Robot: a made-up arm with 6 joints. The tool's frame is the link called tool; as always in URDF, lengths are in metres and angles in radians. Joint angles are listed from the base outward.
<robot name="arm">
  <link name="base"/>
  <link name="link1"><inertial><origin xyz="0.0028 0.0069 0.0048"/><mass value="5.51"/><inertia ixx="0.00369" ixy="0" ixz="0" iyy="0.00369" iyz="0" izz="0.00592"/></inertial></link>
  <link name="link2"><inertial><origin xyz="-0.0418 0.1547 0.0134"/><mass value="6.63"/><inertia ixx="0.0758" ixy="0.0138" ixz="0" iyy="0.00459" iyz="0" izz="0.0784"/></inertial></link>
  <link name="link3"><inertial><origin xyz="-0.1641 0.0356 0.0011"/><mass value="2.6"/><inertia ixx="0.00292" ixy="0.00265" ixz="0" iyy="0.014" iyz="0" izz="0.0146"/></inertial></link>
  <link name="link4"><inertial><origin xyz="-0.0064 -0.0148 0.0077"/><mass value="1.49"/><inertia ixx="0.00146" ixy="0" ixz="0" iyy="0.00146" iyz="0" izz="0.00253"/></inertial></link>
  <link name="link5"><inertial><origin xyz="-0.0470 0.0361 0.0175"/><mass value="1.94"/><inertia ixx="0.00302" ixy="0.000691" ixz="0" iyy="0.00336" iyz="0" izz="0.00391"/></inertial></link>
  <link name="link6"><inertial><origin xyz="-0.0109 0.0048 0.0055"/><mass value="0.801"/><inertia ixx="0.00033" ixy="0" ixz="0" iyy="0.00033" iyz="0" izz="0.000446"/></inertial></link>
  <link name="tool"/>
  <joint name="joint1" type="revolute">
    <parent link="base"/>
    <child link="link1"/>
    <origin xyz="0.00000 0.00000 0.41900" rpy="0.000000 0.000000 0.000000"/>
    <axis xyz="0 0 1"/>
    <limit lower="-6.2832" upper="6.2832"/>
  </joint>
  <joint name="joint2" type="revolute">
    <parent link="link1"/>
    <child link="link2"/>
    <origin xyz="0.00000 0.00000 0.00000" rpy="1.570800 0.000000 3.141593"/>
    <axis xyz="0 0 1"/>
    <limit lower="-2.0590" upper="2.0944"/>
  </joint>
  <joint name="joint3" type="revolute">
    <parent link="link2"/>
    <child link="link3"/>
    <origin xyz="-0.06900 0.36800 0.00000" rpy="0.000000 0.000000 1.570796"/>
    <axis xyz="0 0 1"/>
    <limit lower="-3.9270" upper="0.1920"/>
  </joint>
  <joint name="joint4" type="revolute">
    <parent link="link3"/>
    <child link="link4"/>
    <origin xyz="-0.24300 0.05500 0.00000" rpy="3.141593 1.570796 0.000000"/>
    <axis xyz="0 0 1"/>
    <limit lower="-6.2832" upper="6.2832"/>
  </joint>
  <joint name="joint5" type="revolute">
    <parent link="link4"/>
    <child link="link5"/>
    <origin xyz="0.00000 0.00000 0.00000" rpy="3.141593 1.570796 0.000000"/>
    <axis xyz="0 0 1"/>
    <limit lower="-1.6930" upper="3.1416"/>
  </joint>
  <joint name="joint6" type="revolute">
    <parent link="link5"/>
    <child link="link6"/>
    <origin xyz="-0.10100 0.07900 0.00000" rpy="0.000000 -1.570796 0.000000"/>
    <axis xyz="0 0 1"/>
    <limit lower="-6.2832" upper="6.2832"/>
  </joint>
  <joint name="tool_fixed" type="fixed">
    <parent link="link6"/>
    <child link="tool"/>
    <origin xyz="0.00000 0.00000 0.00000" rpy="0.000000 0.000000 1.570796"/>
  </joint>
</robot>
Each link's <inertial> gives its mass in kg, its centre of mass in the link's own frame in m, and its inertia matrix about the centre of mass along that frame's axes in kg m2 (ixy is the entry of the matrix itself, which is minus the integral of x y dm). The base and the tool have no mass. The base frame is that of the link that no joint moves.
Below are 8 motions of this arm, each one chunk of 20 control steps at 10 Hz.
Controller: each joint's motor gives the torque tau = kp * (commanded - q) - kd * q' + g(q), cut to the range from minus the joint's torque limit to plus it. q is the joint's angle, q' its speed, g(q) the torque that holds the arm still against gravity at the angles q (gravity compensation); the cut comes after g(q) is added. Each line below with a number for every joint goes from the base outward.
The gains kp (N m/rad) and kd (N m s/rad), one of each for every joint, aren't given. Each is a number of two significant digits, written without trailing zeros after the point. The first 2 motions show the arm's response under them.
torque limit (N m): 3 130 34 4 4.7 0.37
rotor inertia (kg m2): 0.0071 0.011 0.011 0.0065 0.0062 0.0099
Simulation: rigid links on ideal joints. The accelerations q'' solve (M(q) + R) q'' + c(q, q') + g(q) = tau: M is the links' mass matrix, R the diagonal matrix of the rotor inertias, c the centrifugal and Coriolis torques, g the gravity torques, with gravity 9.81 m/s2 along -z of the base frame. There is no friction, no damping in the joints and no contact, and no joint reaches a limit. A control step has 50 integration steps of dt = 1/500 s. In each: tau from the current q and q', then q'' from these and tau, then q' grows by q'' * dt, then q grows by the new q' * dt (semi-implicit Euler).
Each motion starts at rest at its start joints. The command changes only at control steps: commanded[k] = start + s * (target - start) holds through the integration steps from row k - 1 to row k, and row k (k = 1, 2, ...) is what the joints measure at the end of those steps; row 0 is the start. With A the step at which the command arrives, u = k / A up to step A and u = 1 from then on. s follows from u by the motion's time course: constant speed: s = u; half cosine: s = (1 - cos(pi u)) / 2; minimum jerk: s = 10 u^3 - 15 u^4 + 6 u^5; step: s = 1 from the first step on.
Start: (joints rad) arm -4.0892 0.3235 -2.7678 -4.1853 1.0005 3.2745
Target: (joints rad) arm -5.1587 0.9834 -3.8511 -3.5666 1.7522 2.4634
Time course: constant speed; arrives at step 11
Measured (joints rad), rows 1 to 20:
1: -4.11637 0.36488 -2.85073 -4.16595 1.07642 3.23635
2: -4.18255 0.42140 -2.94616 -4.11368 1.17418 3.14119
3: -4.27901 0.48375 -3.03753 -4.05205 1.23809 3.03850
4: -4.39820 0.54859 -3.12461 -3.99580 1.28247 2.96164
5: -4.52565 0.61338 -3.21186 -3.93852 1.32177 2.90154
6: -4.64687 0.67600 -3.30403 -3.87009 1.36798 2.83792
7: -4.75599 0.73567 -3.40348 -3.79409 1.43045 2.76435
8: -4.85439 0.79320 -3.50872 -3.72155 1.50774 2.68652
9: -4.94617 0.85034 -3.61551 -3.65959 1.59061 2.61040
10: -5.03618 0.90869 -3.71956 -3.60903 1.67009 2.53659
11: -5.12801 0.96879 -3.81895 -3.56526 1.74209 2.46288
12: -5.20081 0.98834 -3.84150 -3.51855 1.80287 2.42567
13: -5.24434 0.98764 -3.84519 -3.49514 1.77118 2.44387
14: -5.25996 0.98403 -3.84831 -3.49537 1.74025 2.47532
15: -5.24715 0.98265 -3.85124 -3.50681 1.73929 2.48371
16: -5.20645 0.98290 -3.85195 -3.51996 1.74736 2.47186
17: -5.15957 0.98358 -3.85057 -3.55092 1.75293 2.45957
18: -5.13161 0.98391 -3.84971 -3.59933 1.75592 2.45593
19: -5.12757 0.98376 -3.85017 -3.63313 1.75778 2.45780
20: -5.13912 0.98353 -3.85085 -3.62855 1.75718 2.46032
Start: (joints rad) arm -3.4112 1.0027 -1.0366 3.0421 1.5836 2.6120
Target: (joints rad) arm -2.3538 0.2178 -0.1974 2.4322 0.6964 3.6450
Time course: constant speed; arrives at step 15
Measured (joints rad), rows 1 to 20:
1: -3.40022 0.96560 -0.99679 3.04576 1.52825 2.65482
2: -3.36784 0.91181 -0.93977 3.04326 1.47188 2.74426
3: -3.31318 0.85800 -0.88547 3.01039 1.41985 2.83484
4: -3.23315 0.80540 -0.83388 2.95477 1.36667 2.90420
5: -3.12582 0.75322 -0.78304 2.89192 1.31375 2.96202
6: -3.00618 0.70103 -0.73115 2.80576 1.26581 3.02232
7: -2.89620 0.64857 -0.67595 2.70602 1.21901 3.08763
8: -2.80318 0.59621 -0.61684 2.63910 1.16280 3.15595
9: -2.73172 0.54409 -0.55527 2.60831 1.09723 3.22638
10: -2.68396 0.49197 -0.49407 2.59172 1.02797 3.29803
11: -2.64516 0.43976 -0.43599 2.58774 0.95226 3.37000
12: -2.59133 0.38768 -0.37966 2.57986 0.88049 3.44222
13: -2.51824 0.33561 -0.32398 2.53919 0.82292 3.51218
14: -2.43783 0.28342 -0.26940 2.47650 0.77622 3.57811
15: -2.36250 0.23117 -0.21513 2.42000 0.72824 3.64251
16: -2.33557 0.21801 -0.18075 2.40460 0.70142 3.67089
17: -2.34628 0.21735 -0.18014 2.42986 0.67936 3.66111
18: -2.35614 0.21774 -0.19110 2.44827 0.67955 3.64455
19: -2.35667 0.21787 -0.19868 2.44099 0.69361 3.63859
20: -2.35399 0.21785 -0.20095 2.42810 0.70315 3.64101
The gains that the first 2 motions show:
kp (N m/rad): 67 370 65 2.5 6.1 1.6
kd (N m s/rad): 5.2 27 4.8 0.16 0.43 0.078
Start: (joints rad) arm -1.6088 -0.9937 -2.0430 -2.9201 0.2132 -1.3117
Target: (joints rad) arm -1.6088 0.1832 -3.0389 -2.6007 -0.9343 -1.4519
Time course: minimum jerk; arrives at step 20
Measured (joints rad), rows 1 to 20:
1: -1.60879 -0.99287 -2.04434 -2.91999 0.21248 -1.31180
2: -1.60872 -0.98710 -2.05276 -2.91910 0.20799 -1.31254
3: -1.60859 -0.97107 -2.07259 -2.91595 0.19673 -1.31473
4: -1.60842 -0.94044 -2.10502 -2.90882 0.17372 -1.31899
5: -1.60825 -0.89273 -2.14951 -2.89622 0.13367 -1.32551
6: -1.60816 -0.82752 -2.20511 -2.87748 0.07421 -1.33407
7: -1.60824 -0.74619 -2.27075 -2.85302 -0.00349 -1.34434
8: -1.60855 -0.65148 -2.34515 -2.82413 -0.09593 -1.35596
9: -1.60900 -0.54704 -2.42641 -2.79267 -0.19878 -1.36860
10: -1.60943 -0.43701 -2.51196 -2.76075 -0.30772 -1.38184
11: -1.60965 -0.32572 -2.59871 -2.73048 -0.41855 -1.39519
12: -1.60967 -0.21756 -2.68334 -2.70364 -0.52708 -1.40810
13: -1.60967 -0.11677 -2.76271 -2.68130 -0.62909 -1.42004
14: -1.60970 -0.02718 -2.83410 -2.66372 -0.72044 -1.43055
15: -1.60976 0.04806 -2.89527 -2.65041 -0.79757 -1.43924
16: -1.60982 0.10682 -2.94465 -2.64037 -0.85793 -1.44584
17: -1.60986 0.14830 -2.98153 -2.63245 -0.90045 -1.45024
18: -1.60982 0.17328 -3.00637 -2.62580 -0.92579 -1.45255
19: -1.60968 0.18430 -3.02113 -2.61977 -0.93658 -1.45316
20: -1.60944 0.18594 -3.02965 -2.61345 -0.93762 -1.45273

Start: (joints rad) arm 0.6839 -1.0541 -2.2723 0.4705 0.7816 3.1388
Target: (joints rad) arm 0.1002 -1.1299 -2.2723 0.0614 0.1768 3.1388
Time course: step
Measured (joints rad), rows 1 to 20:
1: 0.66644 -1.08814 -2.21282 0.19960 0.43032 3.12825
2: 0.63506 -1.11594 -2.25162 0.01435 0.20163 3.12537
3: 0.57954 -1.13964 -2.29949 0.07055 0.11697 3.14013
4: 0.50731 -1.15003 -2.32174 0.16120 0.08210 3.15752
5: 0.42160 -1.14828 -2.31730 0.17571 0.09092 3.16174
6: 0.31737 -1.14046 -2.29903 0.14151 0.12920 3.15104
7: 0.18984 -1.13319 -2.28198 0.10841 0.16721 3.13745
8: 0.06380 -1.13026 -2.27489 0.03862 0.18519 3.13474
9: -0.04398 -1.13054 -2.27487 -0.00811 0.18144 3.13919
10: -0.13309 -1.13183 -2.27763 -0.00130 0.17191 3.14309
11: -0.20164 -1.13274 -2.27968 0.01712 0.16586 3.14436
12: -0.24890 -1.13260 -2.27917 0.02128 0.16569 3.14357
13: -0.27525 -1.13146 -2.27627 0.01492 0.17039 3.14183
14: -0.28111 -1.12997 -2.27257 0.00861 0.17695 3.14016
15: -0.26641 -1.12888 -2.26990 0.00633 0.18196 3.13927
16: -0.23099 -1.12867 -2.26944 0.00704 0.18328 3.13936
17: -0.17490 -1.12939 -2.27133 0.00922 0.18063 3.14024
18: -0.09846 -1.13081 -2.27497 0.01222 0.17520 3.14156
19: -0.00218 -1.13258 -2.27952 0.01605 0.16860 3.14300
20: 0.09806 -1.13421 -2.28339 0.05985 0.16174 3.14220

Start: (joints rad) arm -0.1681 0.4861 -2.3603 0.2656 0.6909 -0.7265
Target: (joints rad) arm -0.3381 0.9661 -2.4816 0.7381 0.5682 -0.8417
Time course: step
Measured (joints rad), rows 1 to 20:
1: -0.15741 0.75236 -2.67537 0.60055 0.31548 -0.82291
2: -0.17356 0.91256 -2.55439 0.76213 0.31168 -0.93976
3: -0.21697 1.00461 -2.38916 0.75505 0.68594 -0.89957
4: -0.26150 1.03919 -2.30745 0.66458 0.84859 -0.79536
5: -0.30673 1.02625 -2.33542 0.60342 0.80637 -0.75754
6: -0.34729 0.99171 -2.42198 0.67409 0.65270 -0.80630
7: -0.37917 0.95759 -2.50464 0.76381 0.50685 -0.86785
8: -0.40494 0.93911 -2.54691 0.76644 0.44241 -0.88376
9: -0.42309 0.93998 -2.54423 0.73691 0.45119 -0.86418
10: -0.43063 0.95278 -2.51394 0.73831 0.50020 -0.84186
11: -0.42673 0.96725 -2.47942 0.75732 0.55378 -0.83041
12: -0.41116 0.97608 -2.45808 0.76401 0.58520 -0.82789
13: -0.38410 0.97716 -2.45545 0.75749 0.58945 -0.83052
14: -0.35140 0.97263 -2.46633 0.74373 0.58401 -0.83687
15: -0.32133 0.96671 -2.48033 0.72898 0.57755 -0.84450
16: -0.30012 0.96277 -2.48956 0.71913 0.57345 -0.84952
17: -0.29000 0.96195 -2.49147 0.71733 0.57276 -0.84977
18: -0.29122 0.96340 -2.48805 0.71959 0.57761 -0.84677
19: -0.30246 0.96562 -2.48272 0.72343 0.58279 -0.84345
20: -0.31936 0.96738 -2.47858 0.73049 0.58154 -0.84108

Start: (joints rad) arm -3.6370 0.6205 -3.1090 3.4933 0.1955 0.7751
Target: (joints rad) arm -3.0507 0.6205 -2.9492 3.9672 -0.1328 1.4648
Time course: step
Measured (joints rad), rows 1 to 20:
1: -3.64087 0.60262 -3.02866 3.72948 0.04560 0.95622
2: -3.62334 0.61600 -2.96713 3.96470 -0.11191 1.41254
3: -3.57077 0.63050 -2.92908 3.96953 -0.14929 1.70337
4: -3.49435 0.63510 -2.91705 3.86709 -0.14349 1.68671
5: -3.40224 0.63247 -2.92232 3.82145 -0.13365 1.48601
6: -3.29253 0.62752 -2.93344 3.85304 -0.11979 1.37720
7: -3.16090 0.62428 -2.94109 3.90161 -0.10562 1.41464
8: -3.02999 0.62401 -2.94163 3.97876 -0.12409 1.47979
9: -2.91875 0.62486 -2.93980 4.03947 -0.15075 1.49112
10: -2.82449 0.62470 -2.94015 4.03892 -0.15758 1.46642
11: -2.74953 0.62350 -2.94259 4.01838 -0.15589 1.44821
12: -2.69593 0.62202 -2.94575 4.01310 -0.15430 1.45009
13: -2.66389 0.62069 -2.94872 4.02301 -0.15366 1.45939
14: -2.65286 0.61973 -2.95092 4.03372 -0.15327 1.46322
15: -2.66261 0.61932 -2.95188 4.03732 -0.15296 1.46076
16: -2.69322 0.61954 -2.95140 4.03485 -0.15284 1.45769
17: -2.74475 0.62033 -2.94964 4.02997 -0.15284 1.45733
18: -2.81710 0.62152 -2.94702 4.02485 -0.15270 1.45874
19: -2.91004 0.62294 -2.94390 4.01989 -0.15214 1.45982
20: -3.01618 0.62443 -2.94077 3.99558 -0.14176 1.46173

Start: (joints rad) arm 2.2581 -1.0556 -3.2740 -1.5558 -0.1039 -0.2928
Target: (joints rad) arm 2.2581 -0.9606 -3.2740 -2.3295 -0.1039 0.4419
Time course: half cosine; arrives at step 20
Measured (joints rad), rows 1 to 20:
1: 2.25809 -1.05532 -3.27439 -1.55736 -0.10389 -0.29019
2: 2.25807 -1.05428 -3.27535 -1.56438 -0.10396 -0.27926
3: 2.25801 -1.05215 -3.27630 -1.58084 -0.10412 -0.25690
4: 2.25792 -1.04875 -3.27674 -1.60884 -0.10420 -0.22484
5: 2.25779 -1.04411 -3.27651 -1.64824 -0.10418 -0.18610
6: 2.25764 -1.03839 -3.27578 -1.69708 -0.10417 -0.14220
7: 2.25750 -1.03187 -3.27487 -1.75250 -0.10425 -0.09335
8: 2.25740 -1.02482 -3.27405 -1.81173 -0.10442 -0.03994
9: 2.25736 -1.01745 -3.27349 -1.87274 -0.10459 0.01679
10: 2.25740 -1.00996 -3.27316 -1.93430 -0.10467 0.07508
11: 2.25751 -1.00246 -3.27297 -1.99564 -0.10469 0.13327
12: 2.25767 -0.99509 -3.27279 -2.05588 -0.10469 0.18989
13: 2.25787 -0.98801 -3.27255 -2.11383 -0.10474 0.24364
14: 2.25811 -0.98139 -3.27226 -2.16797 -0.10487 0.29323
15: 2.25836 -0.97540 -3.27198 -2.21669 -0.10506 0.33745
16: 2.25861 -0.97023 -3.27176 -2.25853 -0.10524 0.37521
17: 2.25885 -0.96601 -3.27165 -2.29236 -0.10536 0.40557
18: 2.25905 -0.96285 -3.27163 -2.31739 -0.10541 0.42780
19: 2.25919 -0.96081 -3.27170 -2.33313 -0.10541 0.44133
20: 2.25925 -0.95992 -3.27180 -2.33929 -0.10539 0.44581

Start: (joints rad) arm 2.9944 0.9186 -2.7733 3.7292 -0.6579 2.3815
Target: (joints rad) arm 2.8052 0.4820 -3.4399 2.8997 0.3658 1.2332
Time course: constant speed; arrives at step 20
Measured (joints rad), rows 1 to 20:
1: 2.99478 0.91043 -2.78026 3.69944 -0.63610 2.35312
2: 2.99253 0.89140 -2.80804 3.64523 -0.58824 2.28568
3: 2.98418 0.86530 -2.85067 3.60321 -0.52601 2.20751
4: 2.97011 0.83756 -2.89692 3.57743 -0.46033 2.14121
5: 2.95361 0.81189 -2.93873 3.54623 -0.39931 2.08740
6: 2.93778 0.78936 -2.97363 3.49627 -0.34628 2.03630
7: 2.92402 0.76906 -3.00357 3.43547 -0.29966 1.98169
8: 2.91249 0.74928 -3.03228 3.38012 -0.25512 1.92379
9: 2.90313 0.72873 -3.06267 3.33797 -0.20850 1.86509
10: 2.89574 0.70702 -3.09560 3.30500 -0.15812 1.80690
11: 2.88958 0.68454 -3.13026 3.27354 -0.10498 1.74913
12: 2.88330 0.66191 -3.16530 3.23883 -0.05119 1.69143
13: 2.87557 0.63956 -3.19972 3.19968 0.00160 1.63381
14: 2.86589 0.61764 -3.23320 3.15674 0.05286 1.57645
15: 2.85477 0.59600 -3.26603 3.11158 0.10293 1.51934
16: 2.84339 0.57441 -3.29873 3.06644 0.15263 1.46220
17: 2.83287 0.55270 -3.33169 3.02327 0.20272 1.40480
18: 2.82360 0.53082 -3.36501 2.98263 0.25361 1.34715
19: 2.81512 0.50884 -3.39858 2.94339 0.30516 1.28947
20: 2.80652 0.48685 -3.43217 2.90374 0.35682 1.23196

